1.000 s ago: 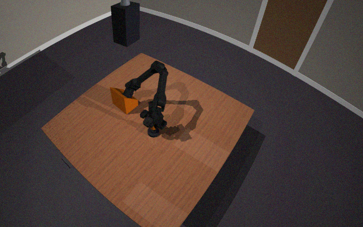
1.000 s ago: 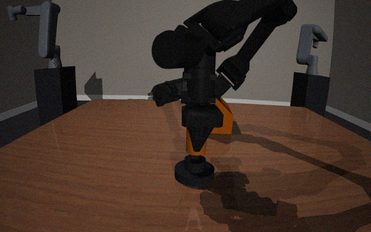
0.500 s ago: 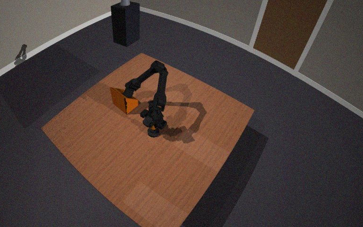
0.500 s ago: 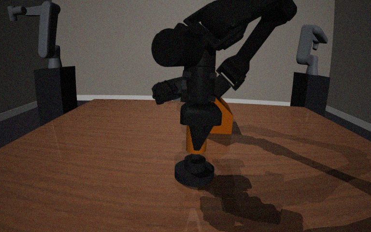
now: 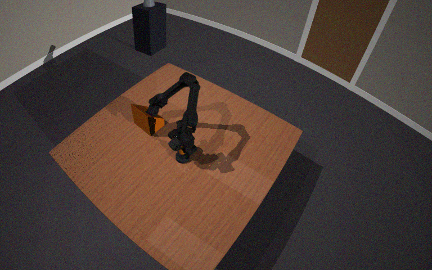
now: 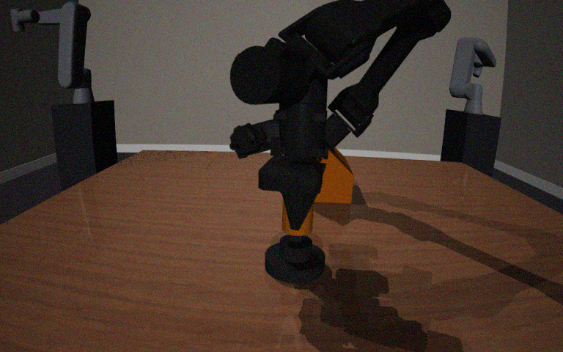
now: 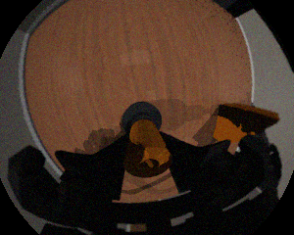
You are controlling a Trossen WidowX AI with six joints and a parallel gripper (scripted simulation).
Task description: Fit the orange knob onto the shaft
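Right now my gripper tip is 20 mm below the orange knob. The rest, counted from my gripper tip: dark round pedestal 40 mm below.
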